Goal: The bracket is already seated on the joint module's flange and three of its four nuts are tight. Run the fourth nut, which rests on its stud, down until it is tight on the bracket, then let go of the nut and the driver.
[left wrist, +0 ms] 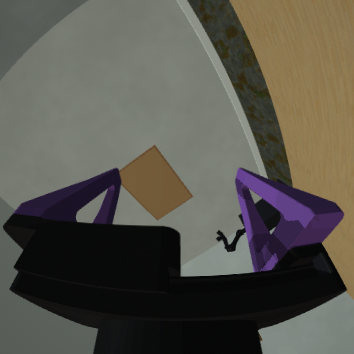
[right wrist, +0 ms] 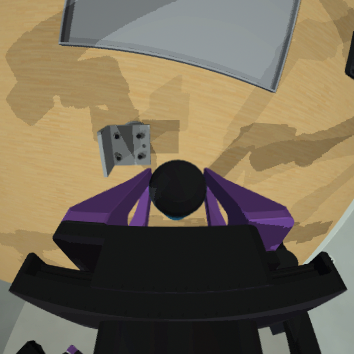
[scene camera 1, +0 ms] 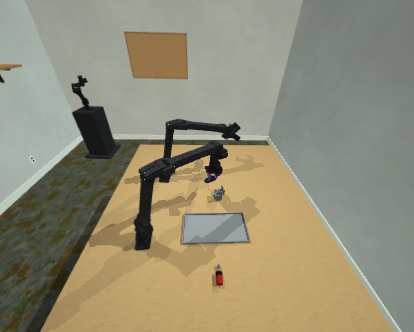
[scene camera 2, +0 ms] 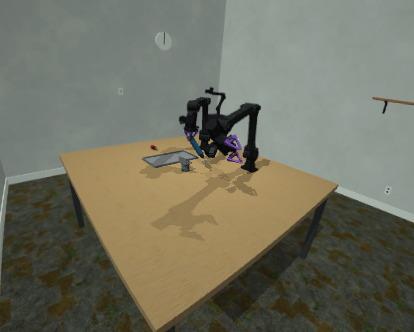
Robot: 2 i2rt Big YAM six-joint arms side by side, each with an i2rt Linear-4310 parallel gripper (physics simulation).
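Where they show: left gripper, fingertip midpoint: [left wrist: 177, 174] [scene camera 2: 241, 156]; right gripper, fingertip midpoint: [right wrist: 177, 174] [scene camera 1: 212, 180] [scene camera 2: 190, 139]; left arm's base, link origin: [scene camera 1: 165, 177] [scene camera 2: 249, 169]; right arm's base, link origin: [scene camera 1: 144, 240].
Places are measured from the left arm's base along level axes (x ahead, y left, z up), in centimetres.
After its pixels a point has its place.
Observation:
The grey joint module [scene camera 1: 218, 197] @[x 46.1, y -25.3, z 3.6 cm] [scene camera 2: 185, 168] @[x 47.7, y -20.2, z 2.8 cm] stands on the table with the light grey bracket [right wrist: 129, 149] @[x 46.0, y -22.0, z 6.6 cm] on top. Dark nut or stud spots show at the bracket's four holes in the right wrist view; which nut is loose I cannot tell. My right gripper [scene camera 1: 212, 176] @[x 40.3, y -26.5, z 21.8 cm] [scene camera 2: 190, 135] @[x 40.3, y -26.5, z 21.8 cm] is shut on the blue driver [scene camera 2: 196, 146] @[x 39.6, y -19.4, z 18.5 cm] [right wrist: 177, 190] @[x 40.7, y -26.8, z 24.8 cm], whose round black end faces the right wrist camera. The driver is tilted, in the air beside the module and apart from it. My left gripper [scene camera 1: 234, 131] @[x 55.6, y 35.5, z 30.7 cm] [scene camera 2: 234, 149] [left wrist: 177, 174] @[x 55.6, y 35.5, z 30.7 cm] is open and empty, high above the table.
A grey tray [scene camera 1: 248, 230] @[x 63.9, y -51.9, z 1.6 cm] [scene camera 2: 150, 164] @[x 63.9, y -44.1, z 0.6 cm] [right wrist: 172, 60] @[x 42.5, y -38.1, z 1.3 cm] lies near the module. A red-handled tool [scene camera 1: 219, 276] @[x 44.1, y -80.0, z 3.4 cm] [scene camera 2: 153, 147] @[x 45.3, y -77.6, z 2.6 cm] lies on the table beyond the tray from the module. A black pedestal [scene camera 1: 95, 132] with a small arm stands off the table.

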